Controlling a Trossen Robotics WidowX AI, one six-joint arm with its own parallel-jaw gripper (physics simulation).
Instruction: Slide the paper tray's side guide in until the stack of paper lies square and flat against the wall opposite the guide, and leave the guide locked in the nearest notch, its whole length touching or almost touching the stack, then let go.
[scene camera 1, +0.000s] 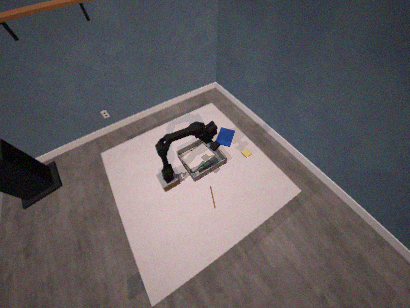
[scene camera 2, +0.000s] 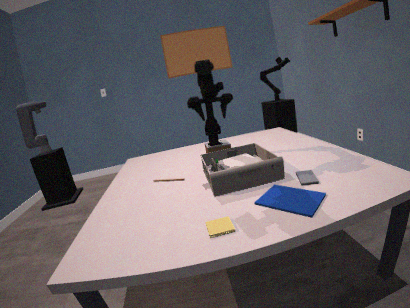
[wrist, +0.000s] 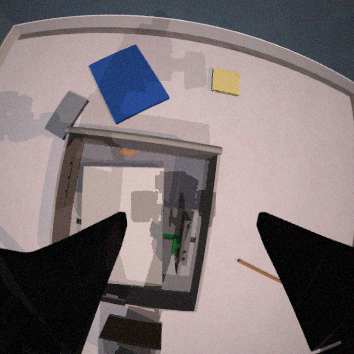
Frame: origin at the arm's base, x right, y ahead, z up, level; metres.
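Seen in the pictures: gripper, fingertip midpoint: (scene camera 1: 211, 144) (scene camera 2: 214, 119) (wrist: 192, 219); arm's base at its link origin: (scene camera 1: 168, 178) (scene camera 2: 214, 143).
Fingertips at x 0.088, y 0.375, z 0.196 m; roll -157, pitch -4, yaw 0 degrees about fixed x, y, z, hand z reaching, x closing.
Observation:
Offsets run from my fingertips to a thing's middle. "pt": to the spot under its first point.
The grey paper tray {dx -0.088, dy -0.039, dz -0.232 m} (scene camera 1: 211, 171) (scene camera 2: 247, 176) (wrist: 145, 140) stands on the table. The white paper stack {dx -0.112, dy -0.058, dz -0.249 m} (scene camera 2: 242, 161) (wrist: 105, 200) lies in it, in the wrist view toward the left wall, with a narrow strip of tray floor at that side. The side guide {pt dx +0.025, dy -0.090, dz -0.257 m} (wrist: 185, 240), a thin dark upright plate with a green part, stands right of the stack near the right wall. A gap separates the guide from the stack. My gripper (scene camera 2: 214, 117) (wrist: 192, 219) is open and empty, high above the tray. Its left finger hides the stack's lower left corner.
A blue folder {dx -0.130, dy +0.307, dz -0.275 m} (scene camera 1: 225, 137) (scene camera 2: 291, 200) (wrist: 129, 84) and a grey block {dx -0.285, dy +0.211, dz -0.274 m} (scene camera 2: 307, 177) (wrist: 67, 114) lie beyond the tray. A yellow pad {dx +0.138, dy +0.315, dz -0.274 m} (scene camera 1: 246, 153) (scene camera 2: 220, 226) (wrist: 225, 81) lies farther right in the wrist view. A pencil {dx +0.232, dy -0.196, dz -0.276 m} (scene camera 1: 213, 197) (scene camera 2: 169, 180) (wrist: 259, 270) lies beside the tray.

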